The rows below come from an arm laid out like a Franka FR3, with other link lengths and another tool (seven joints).
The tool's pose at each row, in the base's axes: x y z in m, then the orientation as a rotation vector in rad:
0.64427, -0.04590, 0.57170, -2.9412, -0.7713, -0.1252
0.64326, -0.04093, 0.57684, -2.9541, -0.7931, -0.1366
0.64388, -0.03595, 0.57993, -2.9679, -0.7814, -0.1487
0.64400, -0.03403, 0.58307, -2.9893, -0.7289, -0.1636
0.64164, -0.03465, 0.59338, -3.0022, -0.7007, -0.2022
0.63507, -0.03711, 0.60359, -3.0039, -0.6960, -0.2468
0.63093, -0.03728, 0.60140, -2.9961, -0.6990, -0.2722
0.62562, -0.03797, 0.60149, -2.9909, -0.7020, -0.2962
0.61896, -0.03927, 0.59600, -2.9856, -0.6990, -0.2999
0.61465, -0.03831, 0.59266, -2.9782, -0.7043, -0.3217
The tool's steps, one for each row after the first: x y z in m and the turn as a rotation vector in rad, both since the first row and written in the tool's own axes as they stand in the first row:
0.00207, -0.00519, -0.00458, -0.0190, 0.0016, -0.0127
0.00534, -0.00943, -0.00703, -0.0320, 0.0065, -0.0039
0.00670, -0.01127, -0.00992, -0.0445, 0.0148, 0.0317
0.00543, -0.01266, -0.02034, -0.0598, 0.0374, 0.0498
-0.00041, -0.01452, -0.03111, -0.0708, 0.0643, 0.0514
-0.00431, -0.01625, -0.02918, -0.0702, 0.0816, 0.0477
-0.00925, -0.01827, -0.02964, -0.0719, 0.0973, 0.0443
-0.01623, -0.02002, -0.02471, -0.0674, 0.1014, 0.0455
-0.01986, -0.02273, -0.02152, -0.0671, 0.1161, 0.0405

